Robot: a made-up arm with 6 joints. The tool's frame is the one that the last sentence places. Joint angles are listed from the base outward.
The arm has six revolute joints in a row. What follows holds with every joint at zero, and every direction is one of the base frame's.
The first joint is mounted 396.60 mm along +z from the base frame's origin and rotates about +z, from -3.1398 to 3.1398 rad.
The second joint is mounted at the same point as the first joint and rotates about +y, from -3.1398 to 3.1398 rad.
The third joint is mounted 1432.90 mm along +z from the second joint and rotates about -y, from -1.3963 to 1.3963 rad.
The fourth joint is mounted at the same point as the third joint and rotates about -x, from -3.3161 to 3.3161 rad.
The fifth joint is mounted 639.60 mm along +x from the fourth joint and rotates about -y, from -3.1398 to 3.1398 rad.
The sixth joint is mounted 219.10 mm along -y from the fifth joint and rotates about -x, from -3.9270 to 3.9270 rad.
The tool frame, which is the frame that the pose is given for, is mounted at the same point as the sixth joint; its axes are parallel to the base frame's.
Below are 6 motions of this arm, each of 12 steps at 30 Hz.
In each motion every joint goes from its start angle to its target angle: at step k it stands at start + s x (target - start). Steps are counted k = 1, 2, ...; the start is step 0. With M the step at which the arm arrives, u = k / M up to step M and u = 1 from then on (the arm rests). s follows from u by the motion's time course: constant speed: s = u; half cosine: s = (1 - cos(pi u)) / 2; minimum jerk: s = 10 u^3 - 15 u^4 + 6 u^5.
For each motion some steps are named. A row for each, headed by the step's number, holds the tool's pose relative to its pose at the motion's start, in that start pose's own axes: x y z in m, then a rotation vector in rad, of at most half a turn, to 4 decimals.
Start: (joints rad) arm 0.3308 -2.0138 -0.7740 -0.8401 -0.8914 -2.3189
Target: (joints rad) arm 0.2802 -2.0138 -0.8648 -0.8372 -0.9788 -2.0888
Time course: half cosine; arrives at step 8
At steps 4, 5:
4: 0.0206 -0.0183 0.0221 -0.0990 -0.0771 -0.0239
5: 0.0282 -0.0252 0.0308 -0.1361 -0.1056 -0.0353

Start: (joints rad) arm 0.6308 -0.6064 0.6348 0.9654 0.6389 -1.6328
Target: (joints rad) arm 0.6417 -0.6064 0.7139 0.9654 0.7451 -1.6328
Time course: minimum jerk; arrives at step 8
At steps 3, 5, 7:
3: 0.0002 0.0077 0.0120 -0.0083 -0.0129 0.0433
5: 0.0000 0.0205 0.0316 -0.0228 -0.0335 0.1138
7: -0.0006 0.0279 0.0428 -0.0318 -0.0451 0.1544

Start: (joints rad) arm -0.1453 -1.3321 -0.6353 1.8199 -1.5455 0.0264
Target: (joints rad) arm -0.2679 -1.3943 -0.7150 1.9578 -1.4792 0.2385
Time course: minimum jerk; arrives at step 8
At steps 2, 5, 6, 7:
2: -0.0178 0.0039 -0.0059 -0.0268 0.0029 -0.0222
5: -0.1255 0.0322 -0.0363 -0.1934 0.0298 -0.1527
6: -0.1553 0.0416 -0.0433 -0.2411 0.0399 -0.1878
7: -0.1705 0.0466 -0.0466 -0.2656 0.0456 -0.2056

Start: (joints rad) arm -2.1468 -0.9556 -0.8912 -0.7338 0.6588 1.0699
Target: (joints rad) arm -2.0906 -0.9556 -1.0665 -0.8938 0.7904 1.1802
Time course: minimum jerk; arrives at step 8
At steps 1, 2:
1: -0.0012 0.0002 -0.0019 -0.0004 0.0025 -0.0007
2: -0.0077 0.0013 -0.0121 -0.0031 0.0164 -0.0047

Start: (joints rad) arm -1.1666 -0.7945 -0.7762 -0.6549 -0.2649 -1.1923
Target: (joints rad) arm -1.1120 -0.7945 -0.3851 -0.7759 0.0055 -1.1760
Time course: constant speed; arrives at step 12
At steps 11, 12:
11: -0.0249 0.2075 -0.0565 0.0663 0.0835 0.5582
12: -0.0307 0.2257 -0.0620 0.0766 0.0921 0.6076

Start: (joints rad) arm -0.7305 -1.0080 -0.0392 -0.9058 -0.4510 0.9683
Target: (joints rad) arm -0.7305 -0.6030 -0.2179 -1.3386 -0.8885 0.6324
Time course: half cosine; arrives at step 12
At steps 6, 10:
6: 0.2573 -0.0337 -0.1556 0.4813 0.3118 0.2273
10: 0.4370 -0.0403 -0.3148 0.9221 0.5613 0.3670

